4 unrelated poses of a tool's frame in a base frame.
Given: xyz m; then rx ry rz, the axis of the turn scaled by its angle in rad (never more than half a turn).
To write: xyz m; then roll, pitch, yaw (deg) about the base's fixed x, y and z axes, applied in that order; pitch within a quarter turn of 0, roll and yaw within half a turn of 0. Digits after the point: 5 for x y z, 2 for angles.
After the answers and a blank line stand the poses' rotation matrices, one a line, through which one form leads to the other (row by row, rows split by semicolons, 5 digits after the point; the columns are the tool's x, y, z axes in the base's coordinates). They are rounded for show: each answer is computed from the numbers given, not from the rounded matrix.
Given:
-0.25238 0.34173 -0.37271 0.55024 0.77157 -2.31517
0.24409 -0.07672 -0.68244 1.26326 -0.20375 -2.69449
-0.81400 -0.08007 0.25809 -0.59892 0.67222 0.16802
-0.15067 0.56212 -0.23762 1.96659 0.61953 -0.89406
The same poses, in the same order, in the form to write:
-0.25238 0.34173 -0.37271 -27.32 33.44 -148.95
0.24409 -0.07672 -0.68244 16.64 48.55 -162.39
-0.81400 -0.08007 0.25809 -36.83 38.98 -3.11
-0.15067 0.56212 -0.23762 126.19 51.36 7.55

-0.71493 0.67492 -0.18265; -0.43041 -0.63068 -0.64575; -0.55102 -0.38305 0.74138
-0.63098 0.08527 -0.77110; -0.20025 -0.97816 0.05570; -0.74951 0.18956 0.63427
0.77626 -0.33312 0.53521; -0.04212 0.81968 0.57127; -0.62900 -0.46600 0.62226
0.61907 0.70246 -0.35114; 0.08207 -0.50254 -0.86065; -0.78104 0.50398 -0.36876

